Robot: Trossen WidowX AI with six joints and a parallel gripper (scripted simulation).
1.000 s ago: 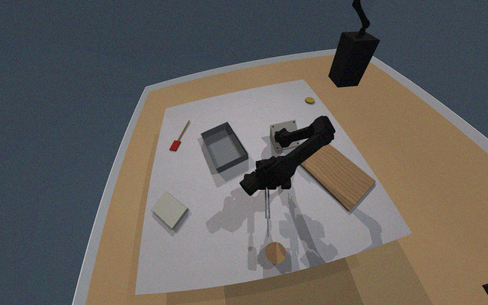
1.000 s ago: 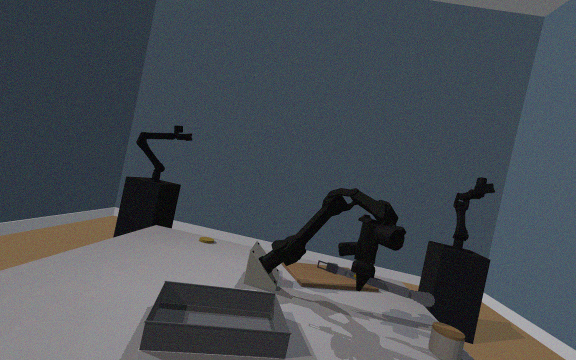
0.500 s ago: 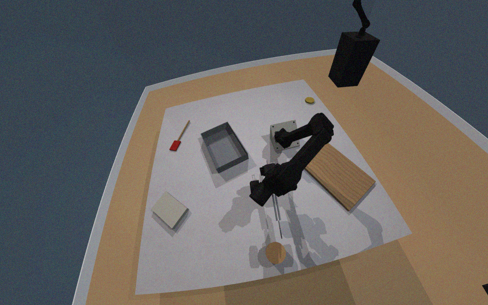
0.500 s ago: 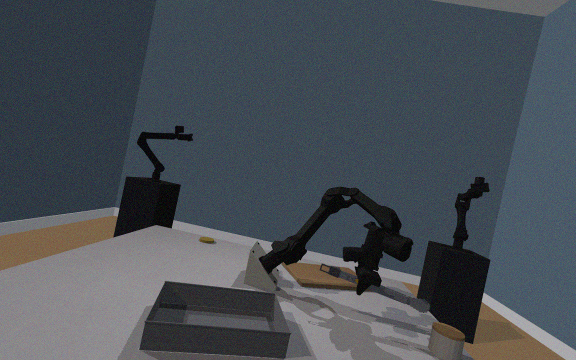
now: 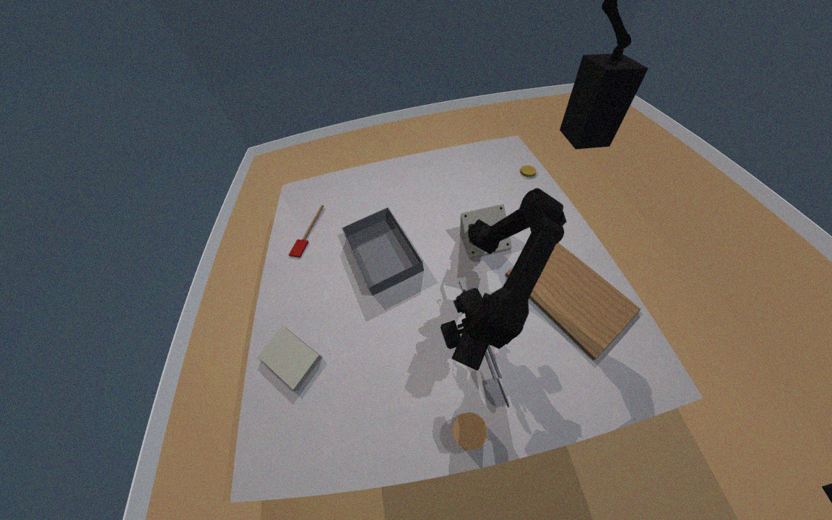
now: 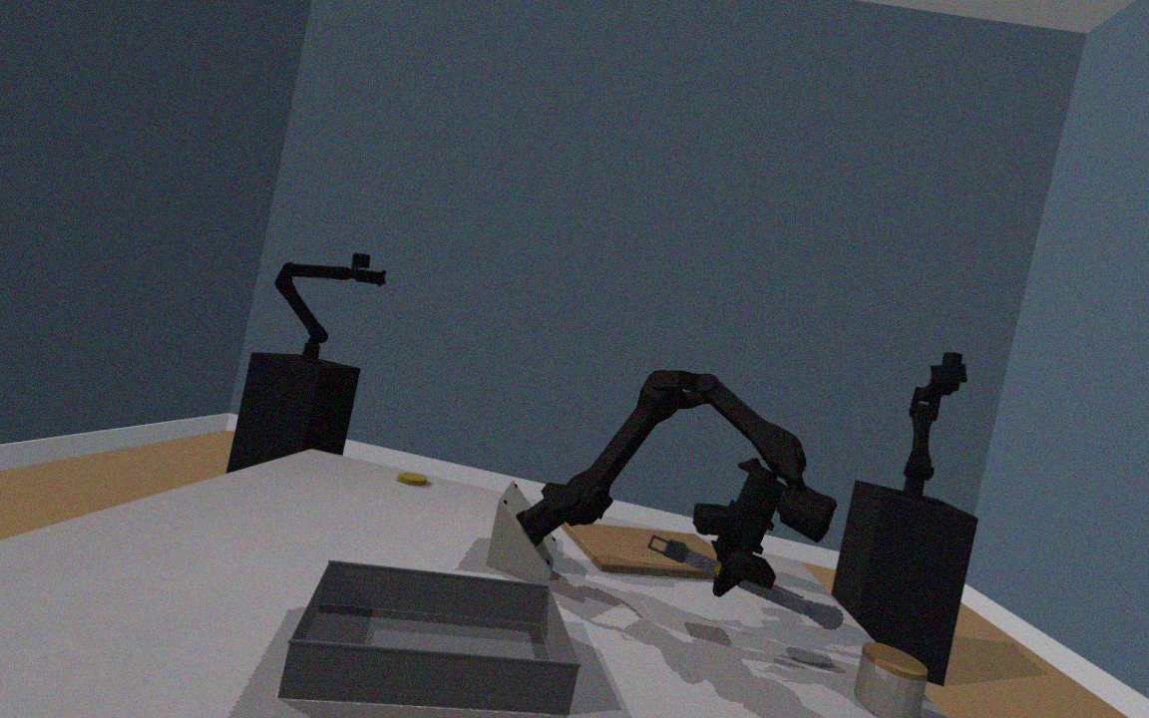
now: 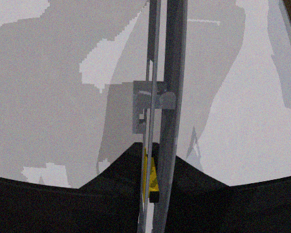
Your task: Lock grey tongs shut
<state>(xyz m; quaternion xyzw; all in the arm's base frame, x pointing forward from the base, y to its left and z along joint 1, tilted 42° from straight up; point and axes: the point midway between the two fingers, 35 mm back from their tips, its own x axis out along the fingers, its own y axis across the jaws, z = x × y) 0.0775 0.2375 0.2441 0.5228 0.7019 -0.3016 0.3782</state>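
Right now my gripper tip is 33 cm past the wooden board, 10 cm to the left of it and 6 cm above it. Round my gripper tip: cork-lidded jar (6 cm ahead, 24 cm to the left, 3 cm below); then roasting tin (28 cm ahead, 35 cm to the right, 4 cm below); then yellow tab (1 cm ahead, 4 cm above).
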